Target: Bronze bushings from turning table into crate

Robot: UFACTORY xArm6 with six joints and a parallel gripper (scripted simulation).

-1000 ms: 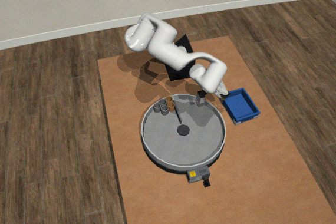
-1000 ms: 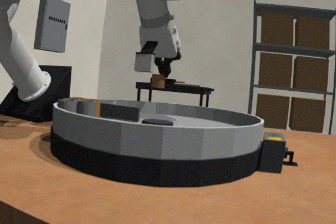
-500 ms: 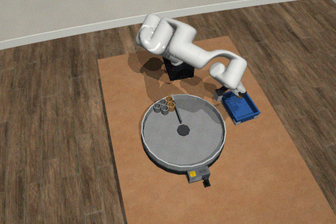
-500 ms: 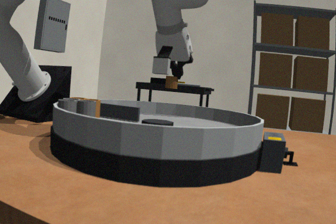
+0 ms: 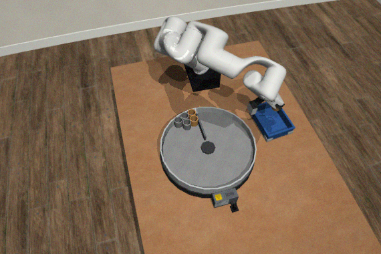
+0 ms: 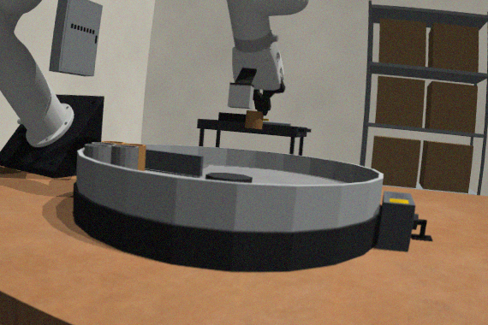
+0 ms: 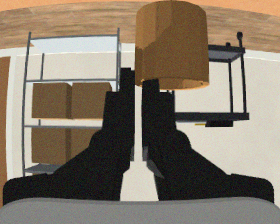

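Now: hand 2 cm past the blue crate and 15 cm above it. Also, from my hand: turning table 8 cm ahead, 35 cm to the right, 13 cm below.
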